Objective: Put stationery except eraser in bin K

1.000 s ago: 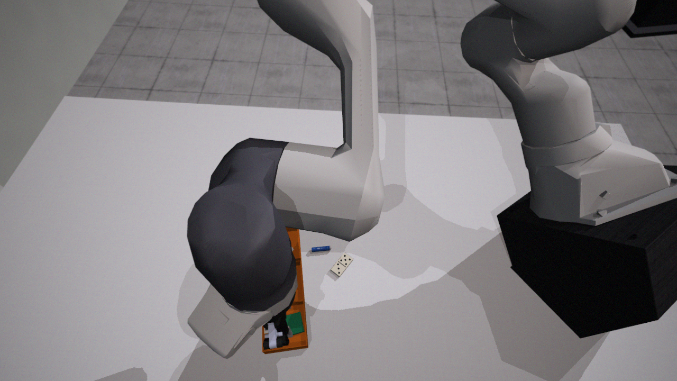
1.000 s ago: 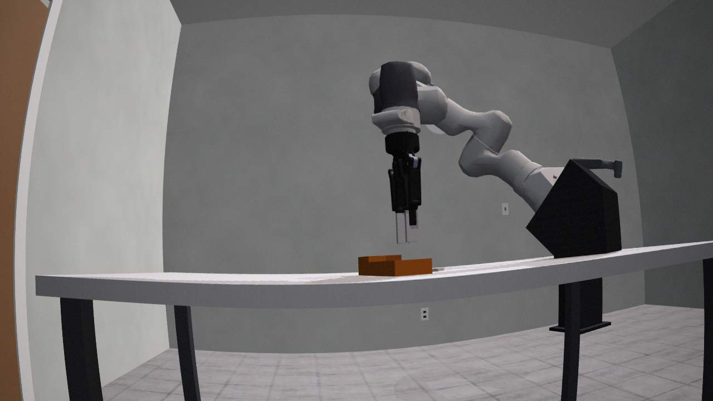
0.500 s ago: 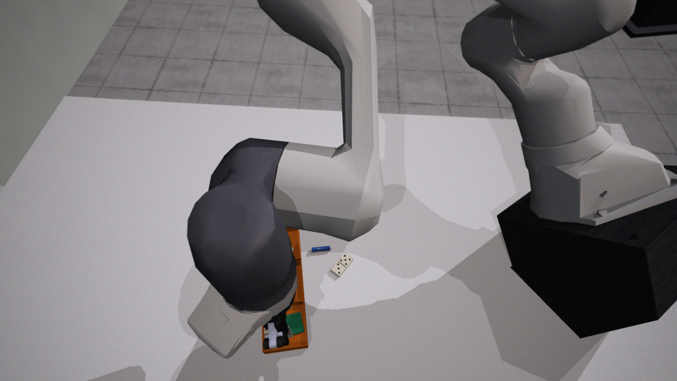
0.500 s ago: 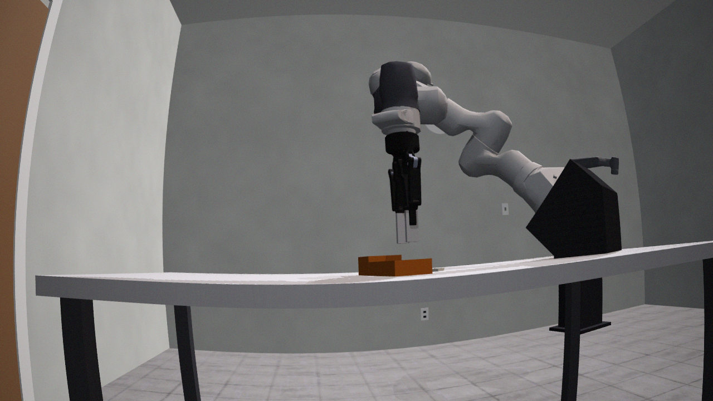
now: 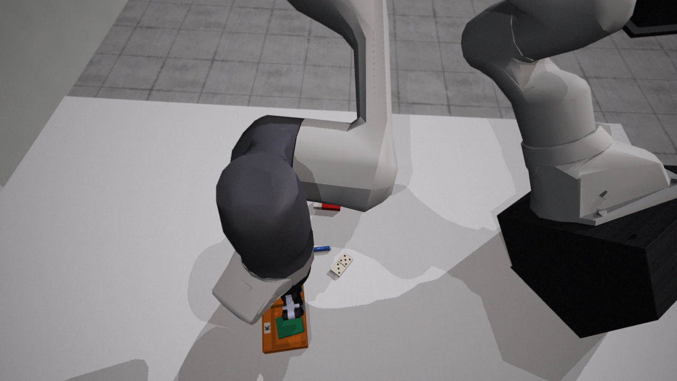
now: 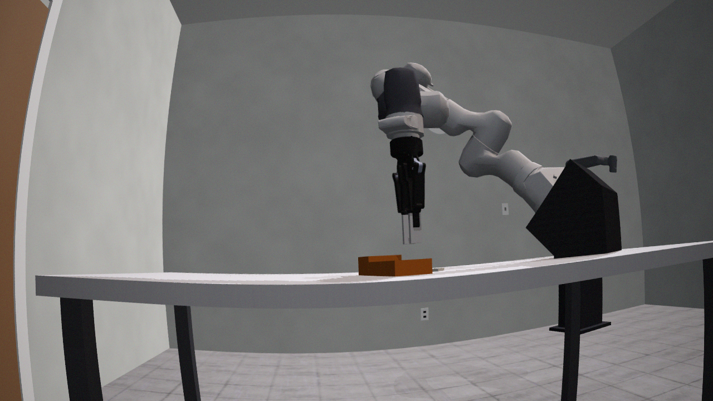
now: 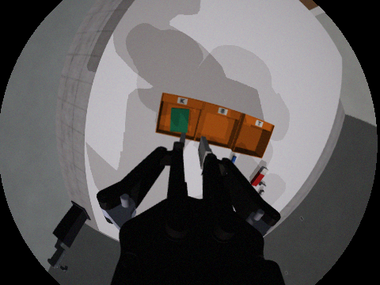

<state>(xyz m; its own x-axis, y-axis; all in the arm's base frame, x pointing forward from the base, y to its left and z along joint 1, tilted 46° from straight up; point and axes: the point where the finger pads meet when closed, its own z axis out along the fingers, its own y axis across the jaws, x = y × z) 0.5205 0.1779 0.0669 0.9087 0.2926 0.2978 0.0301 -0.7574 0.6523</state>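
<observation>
Right now my hand is 29 cm to the left of the grey metal thing, 16 cm past it and 9 cm above it. Round my hand: white domino 10 cm below, 10 cm behind, 8 cm to the right; then tray 8 cm below, 5 cm to the right, 3 cm ahead; then green pad 9 cm below, 3 cm to the left, 2 cm ahead.
</observation>
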